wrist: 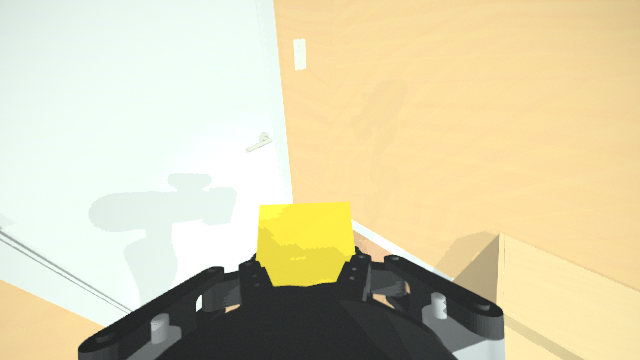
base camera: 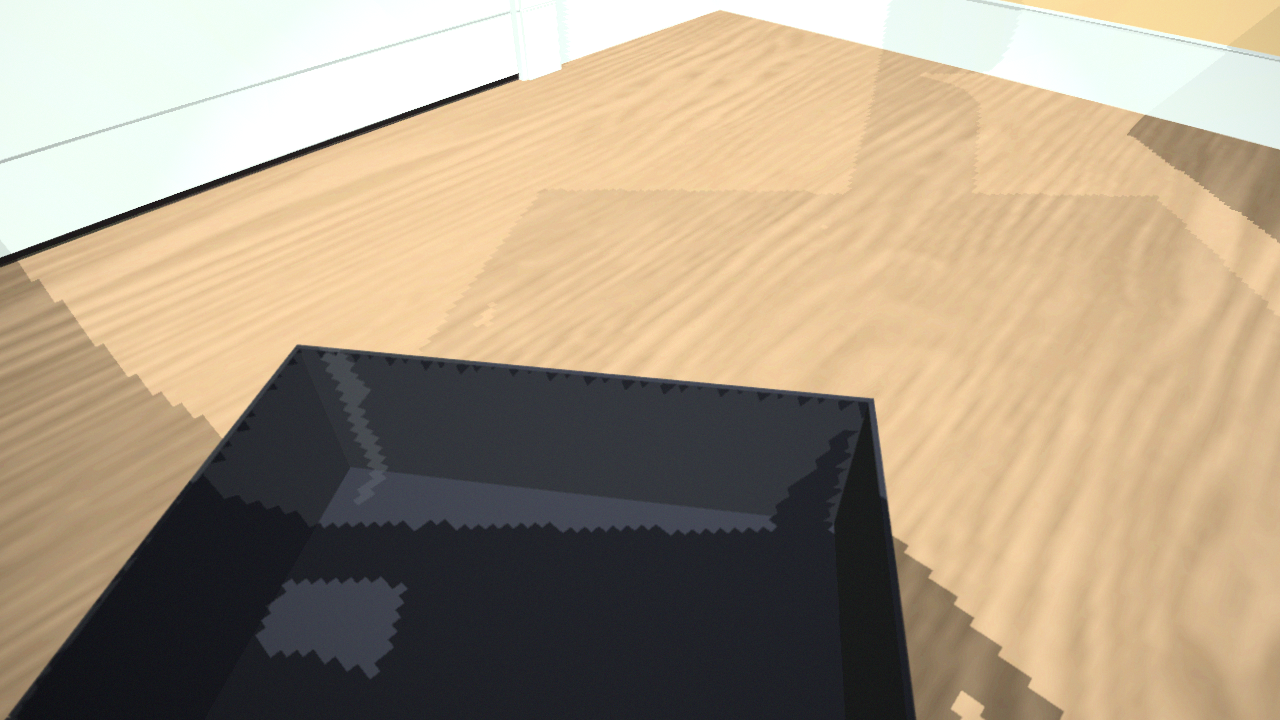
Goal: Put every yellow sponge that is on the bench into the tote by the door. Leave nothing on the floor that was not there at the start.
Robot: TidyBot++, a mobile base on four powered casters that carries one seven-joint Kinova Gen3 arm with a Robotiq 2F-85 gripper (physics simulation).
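Places are measured from the arm's base along level axes (x right, y down, z ahead), in centimetres.
Pixels of known places: gripper, fingertip midpoint: (wrist: 307, 253).
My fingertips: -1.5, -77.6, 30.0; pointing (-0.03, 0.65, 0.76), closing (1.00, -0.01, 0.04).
Behind a point stands the place of what it marks, as x, y, z.
The dark tote (base camera: 581, 447) @(-3.5, 35.2, 37.0) stands on the floor close in front of the base, in the lower part of the base camera view. Its near wall is cut off by the bottom of the view, and no sponge shows in the part of its inside that I see. My gripper (wrist: 307, 253) @(-1.5, -77.6, 30.0) is shut on a yellow sponge (wrist: 306, 230) @(-1.5, -81.9, 29.1) in the wrist view, one finger on each side of it. The sponge is held up in front of the door and the wall. The tote does not show in the wrist view, and the bench does not show in either view.
The white door (wrist: 200, 90) @(-35.9, -76.2, 86.9) with its handle (wrist: 259, 143) @(-23.2, -53.6, 94.7) is at the left in the wrist view. A wooden shelf unit (wrist: 565, 295) @(86.4, -21.3, 44.4) stands at the lower right against the wall (wrist: 475, 125) @(64.8, -62.3, 93.1). In the base camera view the wooden floor (base camera: 680, 268) @(2.2, 39.7, 61.4) reaches to the door and the skirting.
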